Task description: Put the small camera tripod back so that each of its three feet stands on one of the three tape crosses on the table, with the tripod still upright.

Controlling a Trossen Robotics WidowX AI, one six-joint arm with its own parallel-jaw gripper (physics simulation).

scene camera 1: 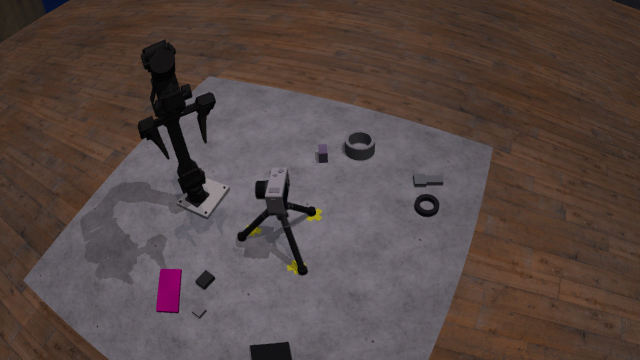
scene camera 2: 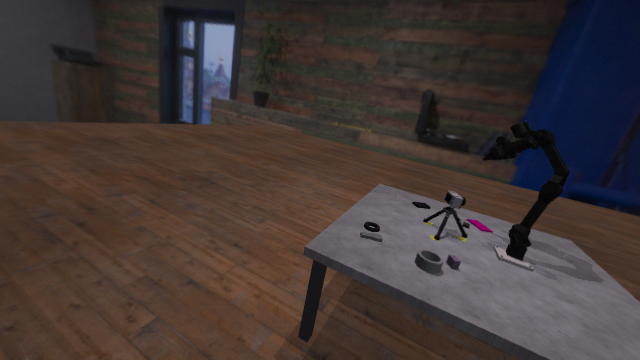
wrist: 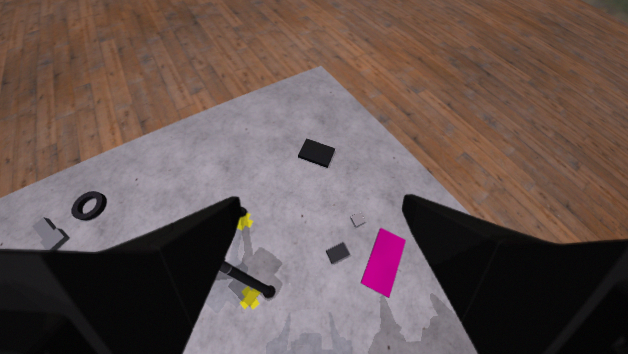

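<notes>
The small tripod stands upright with a grey camera on top. In scene camera 1, its left foot is beside the left yellow cross, its front foot is at the right edge of the front cross, and its right foot overlaps the upper-left part of the right cross. In the wrist view, one foot is beside a cross; another is at a cross's upper edge. My gripper is open and empty, high above the table, apart from the tripod.
A magenta block, small dark block and black box lie around. A grey hollow cylinder, purple block, black ring and grey bracket are also on the table.
</notes>
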